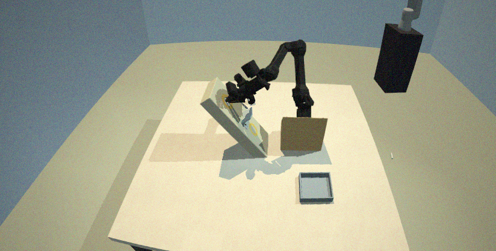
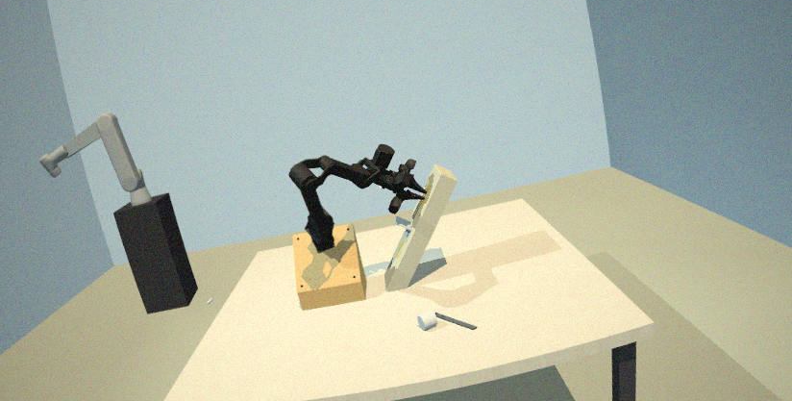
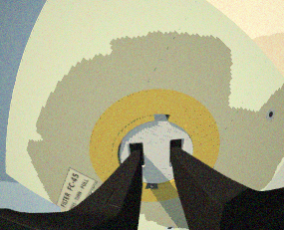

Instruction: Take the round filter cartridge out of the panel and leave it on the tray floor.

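The round white filter cartridge is 1 cm ahead of my gripper tip and 1 cm below it. The rest, counted from my gripper tip: small white cylinder 13 cm behind, 37 cm to the right, 25 cm below; then grey-blue tray 39 cm behind, 34 cm to the left, 27 cm below.
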